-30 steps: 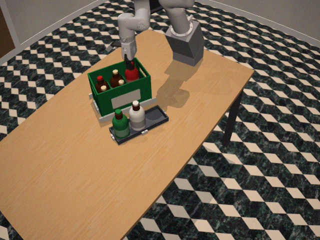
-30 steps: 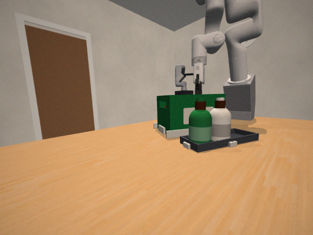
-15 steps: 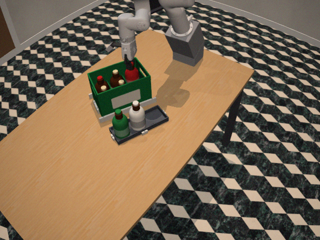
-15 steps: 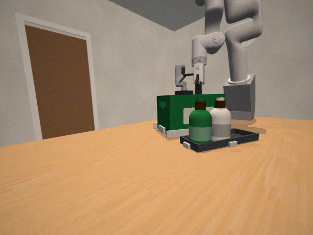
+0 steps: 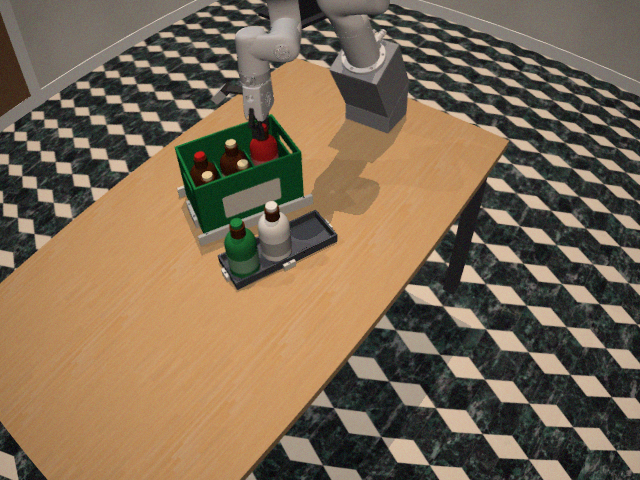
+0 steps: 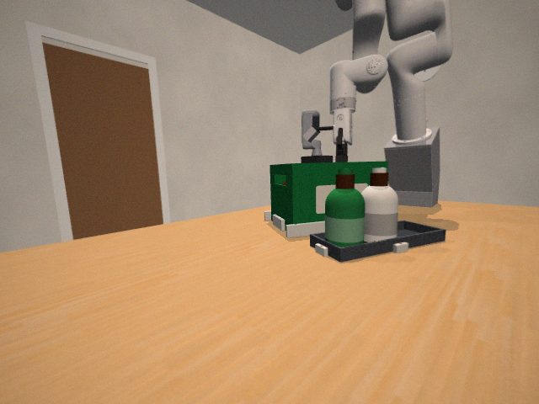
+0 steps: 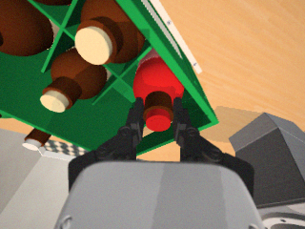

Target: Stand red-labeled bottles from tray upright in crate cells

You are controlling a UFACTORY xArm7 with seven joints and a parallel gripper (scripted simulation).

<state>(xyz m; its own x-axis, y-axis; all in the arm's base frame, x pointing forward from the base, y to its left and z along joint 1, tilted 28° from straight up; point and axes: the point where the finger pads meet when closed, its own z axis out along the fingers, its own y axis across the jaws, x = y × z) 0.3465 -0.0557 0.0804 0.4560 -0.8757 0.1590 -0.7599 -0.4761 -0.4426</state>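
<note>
My gripper is now 7 cm above the red-labeled bottle. The rest, counted from my hand: green crate: 10 cm ahead, 9 cm below, 1 cm to the left; tray: 22 cm to the left, 17 cm below, 16 cm ahead; white bottle: 21 cm to the left, 16 cm ahead, 9 cm below.
</note>
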